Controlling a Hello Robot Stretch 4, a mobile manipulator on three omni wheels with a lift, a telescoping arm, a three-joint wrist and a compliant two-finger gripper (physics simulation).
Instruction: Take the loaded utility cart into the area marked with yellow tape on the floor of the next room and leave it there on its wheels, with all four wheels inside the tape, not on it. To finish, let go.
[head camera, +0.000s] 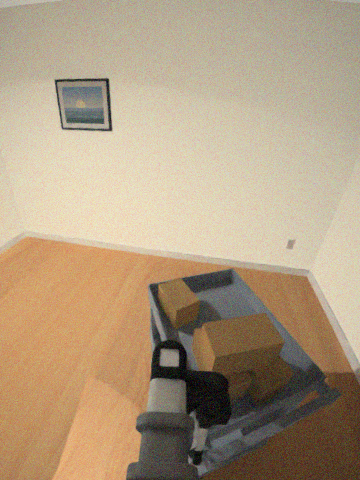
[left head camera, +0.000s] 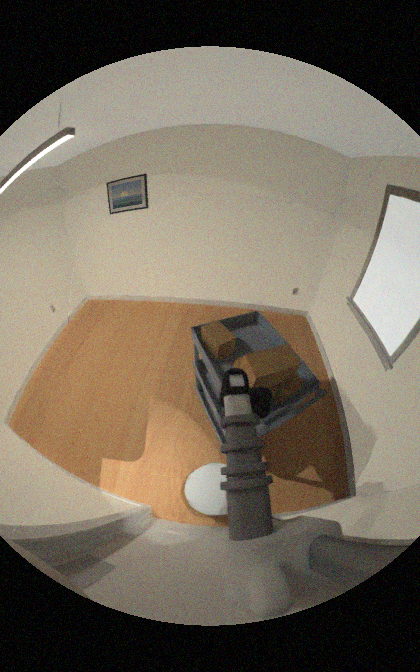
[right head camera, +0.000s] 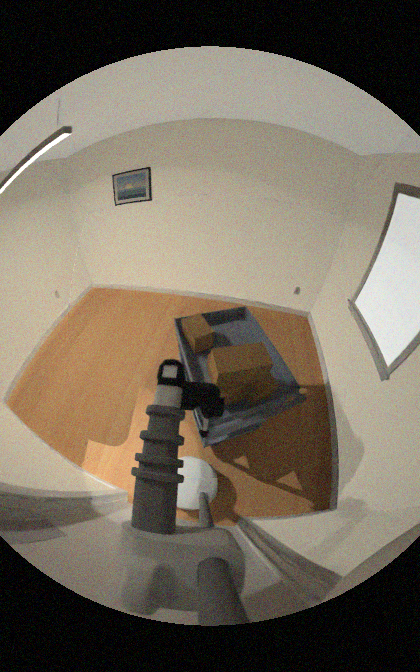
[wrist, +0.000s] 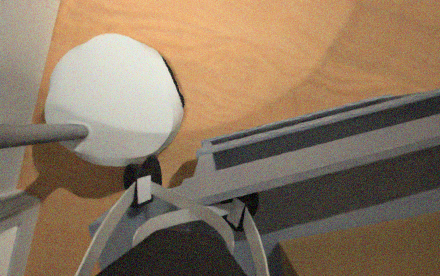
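Pixels of known places: gripper, fingertip midpoint: (head camera: 197, 440) (wrist: 192, 185); robot's base, origin of the base link: (wrist: 128, 105).
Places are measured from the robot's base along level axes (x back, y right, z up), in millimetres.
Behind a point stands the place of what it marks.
Note:
The blue-grey utility cart (head camera: 232, 302) {x -831, y 287, z 767 mm} (left head camera: 261, 341) (right head camera: 233, 336) (wrist: 300, 166) {x -374, y 57, z 820 mm} stands ahead of me, turned at an angle. A small brown box (head camera: 177, 302) {x -705, y 20, z 885 mm} (left head camera: 218, 341) (right head camera: 198, 333) lies at the far left of its top tray, and a larger brown box (head camera: 240, 345) (left head camera: 270, 367) (right head camera: 242, 367) (wrist: 370, 250) lies nearer. My gripper (head camera: 198, 446) {x -293, y 90, z 774 mm} (right head camera: 203, 427) (wrist: 192, 185) {x -293, y 90, z 774 mm} is at the cart's near left corner, with its fingers on either side of the near end edge, shut on the cart. The cart's wheels are hidden. No yellow tape shows in these views.
My round white base (left head camera: 205, 490) (right head camera: 197, 482) (wrist: 112, 95) {x -5, y -19, z 187 mm} is close to the cart's near corner. The right wall (head camera: 345, 285) {x -1456, y 1509, z 360 mm} runs along the cart's right side, with a window (left head camera: 390, 275) (right head camera: 390, 285). The far wall (head camera: 200, 175) {x -2267, y 205, z 1011 mm} holds a picture (head camera: 84, 104) {x -2418, y -948, z 1604 mm}. Wooden floor (head camera: 65, 310) {x -1377, y -963, z -26 mm} extends left.

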